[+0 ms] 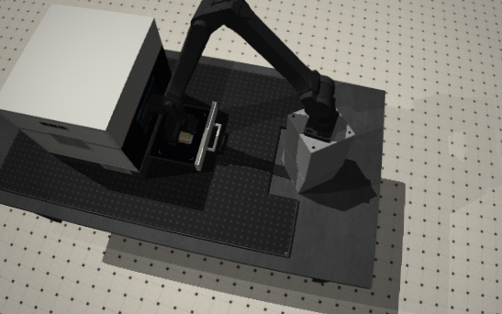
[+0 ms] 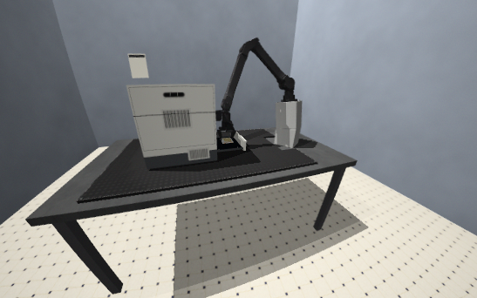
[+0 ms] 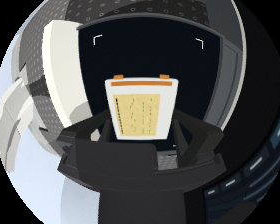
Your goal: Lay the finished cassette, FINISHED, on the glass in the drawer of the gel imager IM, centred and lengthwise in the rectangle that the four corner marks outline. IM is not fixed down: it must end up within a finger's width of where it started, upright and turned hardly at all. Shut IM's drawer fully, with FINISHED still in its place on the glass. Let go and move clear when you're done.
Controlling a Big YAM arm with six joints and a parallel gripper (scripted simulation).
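My hand is 20 mm short of the imager drawer and 20 mm above it. Round my hand: finished cassette: 10 mm to the left, 10 mm below.
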